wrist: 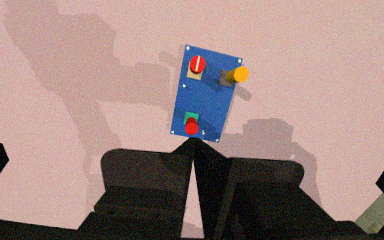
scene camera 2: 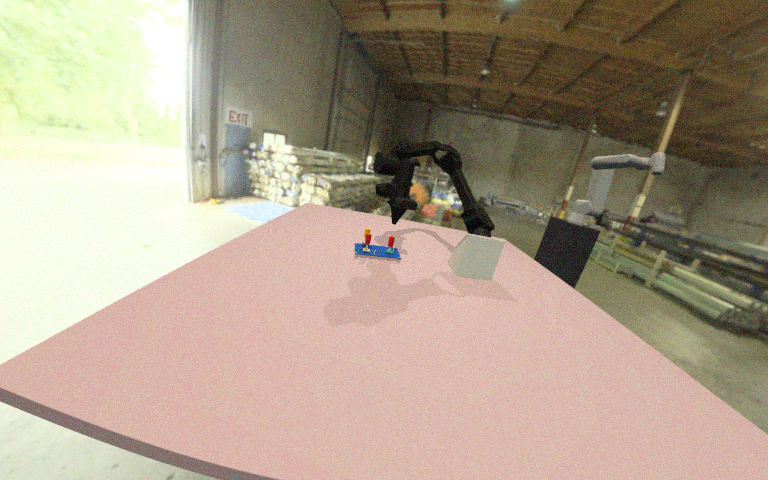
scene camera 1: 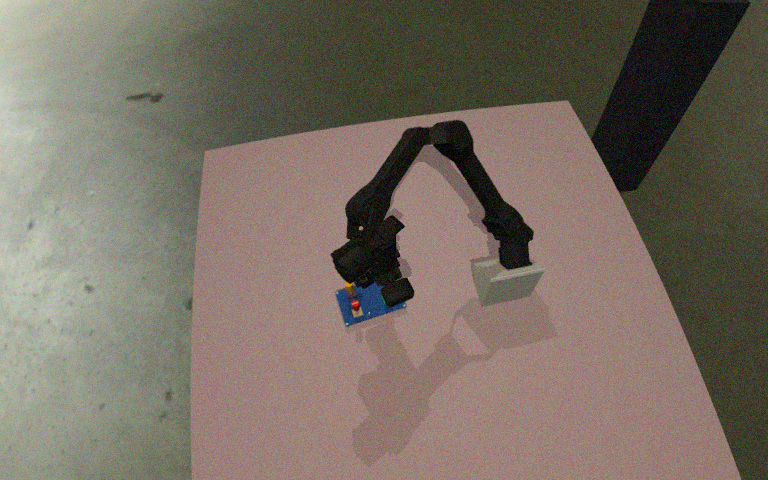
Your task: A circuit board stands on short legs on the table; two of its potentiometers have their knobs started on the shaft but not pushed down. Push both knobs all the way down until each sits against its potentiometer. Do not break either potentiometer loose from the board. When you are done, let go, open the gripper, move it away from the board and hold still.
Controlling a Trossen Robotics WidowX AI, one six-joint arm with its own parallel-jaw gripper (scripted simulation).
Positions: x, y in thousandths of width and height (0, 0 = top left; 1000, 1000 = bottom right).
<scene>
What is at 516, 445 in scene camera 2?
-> My gripper.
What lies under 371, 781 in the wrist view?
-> My gripper.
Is my gripper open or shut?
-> Shut.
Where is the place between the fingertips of my gripper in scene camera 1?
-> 501, 586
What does my gripper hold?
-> Nothing.
</scene>
